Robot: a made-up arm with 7 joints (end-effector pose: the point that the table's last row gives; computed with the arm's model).
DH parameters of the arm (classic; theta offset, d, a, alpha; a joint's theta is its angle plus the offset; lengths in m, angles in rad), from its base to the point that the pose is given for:
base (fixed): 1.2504 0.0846 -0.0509 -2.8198
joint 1: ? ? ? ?
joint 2: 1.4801 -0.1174 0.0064 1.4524
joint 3: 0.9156 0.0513 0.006 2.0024
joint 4: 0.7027 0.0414 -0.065 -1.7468
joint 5: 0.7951 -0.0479 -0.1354 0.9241
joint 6: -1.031 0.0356 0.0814 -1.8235
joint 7: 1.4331 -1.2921 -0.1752 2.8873
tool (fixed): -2.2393 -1.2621 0 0
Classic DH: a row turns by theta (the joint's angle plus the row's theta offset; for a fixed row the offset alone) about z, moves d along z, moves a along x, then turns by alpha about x.
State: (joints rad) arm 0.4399 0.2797 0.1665 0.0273 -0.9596 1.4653 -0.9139
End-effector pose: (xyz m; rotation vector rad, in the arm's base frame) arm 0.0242 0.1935 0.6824 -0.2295 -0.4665 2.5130
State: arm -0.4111 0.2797 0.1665 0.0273 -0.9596 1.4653 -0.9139
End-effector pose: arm -0.1500 -0.0140 0.7157 0.0392 0.9439 -2.7730
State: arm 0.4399 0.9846 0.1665 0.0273 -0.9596 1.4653 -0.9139
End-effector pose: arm 0.2056 0.2310 0.4692 -1.0309 -0.2400 2.1496
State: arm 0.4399 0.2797 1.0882 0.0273 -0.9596 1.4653 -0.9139
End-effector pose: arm 0.0822 0.2515 0.7880 -0.4720 -1.4711 1.9002
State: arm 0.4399 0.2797 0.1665 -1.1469 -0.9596 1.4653 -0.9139
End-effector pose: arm 0.4998 0.3558 0.7581 -0.4127 -0.4675 1.3257
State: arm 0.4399 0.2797 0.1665 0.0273 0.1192 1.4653 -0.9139
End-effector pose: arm 0.0459 0.1088 0.9718 0.4499 -1.5557 1.9165
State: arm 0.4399 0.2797 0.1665 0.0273 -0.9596 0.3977 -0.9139
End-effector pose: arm 0.2020 0.2787 0.5124 -0.9333 0.2154 1.7339
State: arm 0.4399 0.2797 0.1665 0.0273 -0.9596 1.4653 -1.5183
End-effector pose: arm 0.0114 -0.0081 0.6062 -0.4953 -0.2286 3.0664
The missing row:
joint 1: 1.1102 -0.6583 0.129 -1.0433
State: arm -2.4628 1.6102 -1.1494 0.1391 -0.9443 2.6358 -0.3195
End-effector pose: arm -0.1330 -0.4058 0.7011 -0.2420 0.3723 -1.8603
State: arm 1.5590 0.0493 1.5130 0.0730 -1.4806 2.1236 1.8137
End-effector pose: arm 0.3772 -0.4805 1.0539 0.5935 -1.5501 -0.8433
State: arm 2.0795 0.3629 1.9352 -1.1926 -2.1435 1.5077 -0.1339
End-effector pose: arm 0.3883 -0.4550 1.1348 -0.6161 -0.8968 -0.8968
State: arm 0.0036 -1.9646 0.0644 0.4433 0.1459 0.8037 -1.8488
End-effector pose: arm 0.6251 -0.2559 0.7761 -2.0683 0.7621 -0.6559
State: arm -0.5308 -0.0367 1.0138 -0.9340 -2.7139 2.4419 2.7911
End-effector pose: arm 0.5783 -0.0070 0.5565 0.1947 0.3929 -0.6174
